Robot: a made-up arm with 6 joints.
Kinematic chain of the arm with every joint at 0, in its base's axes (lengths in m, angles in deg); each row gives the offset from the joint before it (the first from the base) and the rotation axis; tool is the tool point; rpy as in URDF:
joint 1: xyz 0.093 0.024 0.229 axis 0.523 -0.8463 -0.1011
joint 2: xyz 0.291 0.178 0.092 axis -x
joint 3: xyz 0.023 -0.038 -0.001 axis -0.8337 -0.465 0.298
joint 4: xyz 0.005 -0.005 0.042 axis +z
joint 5: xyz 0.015 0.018 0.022 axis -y
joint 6: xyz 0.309 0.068 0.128 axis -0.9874 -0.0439 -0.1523
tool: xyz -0.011 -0.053 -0.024 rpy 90 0 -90
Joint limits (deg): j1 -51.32..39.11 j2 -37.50..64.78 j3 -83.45..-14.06 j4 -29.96..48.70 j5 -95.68..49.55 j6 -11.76..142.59
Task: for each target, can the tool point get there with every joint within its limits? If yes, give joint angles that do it. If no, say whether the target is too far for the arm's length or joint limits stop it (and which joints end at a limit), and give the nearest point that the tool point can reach.
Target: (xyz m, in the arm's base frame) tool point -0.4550 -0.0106 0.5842
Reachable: no: joint limits stop it (at a limit: joint 1, joint 3, joint 4, joint 5, joint 6) | nearest point 0.0932 -0.0691 0.8311 | short by 0.604 m
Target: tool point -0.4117 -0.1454 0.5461
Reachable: no: joint limits stop it (at a limit: joint 1, joint 3, joint 4, joint 5, joint 6) | nearest point 0.1132 -0.1600 0.7707 | short by 0.571 m
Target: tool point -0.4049 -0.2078 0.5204
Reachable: no: joint limits stop it (at a limit: joint 1, joint 3, joint 4, joint 5, joint 6) | nearest point 0.1263 -0.1930 0.7394 | short by 0.575 m
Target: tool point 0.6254 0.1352 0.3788
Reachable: yes | joints 30.62 12.96 -66.06 -7.64 -52.13 25.51
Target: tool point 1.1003 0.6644 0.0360
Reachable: no: too far | nearest point 0.7445 0.4406 0.1042 | short by 0.426 m
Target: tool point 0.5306 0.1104 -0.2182
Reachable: yes | joints -42.87 8.20 -55.26 4.55 -41.42 35.42
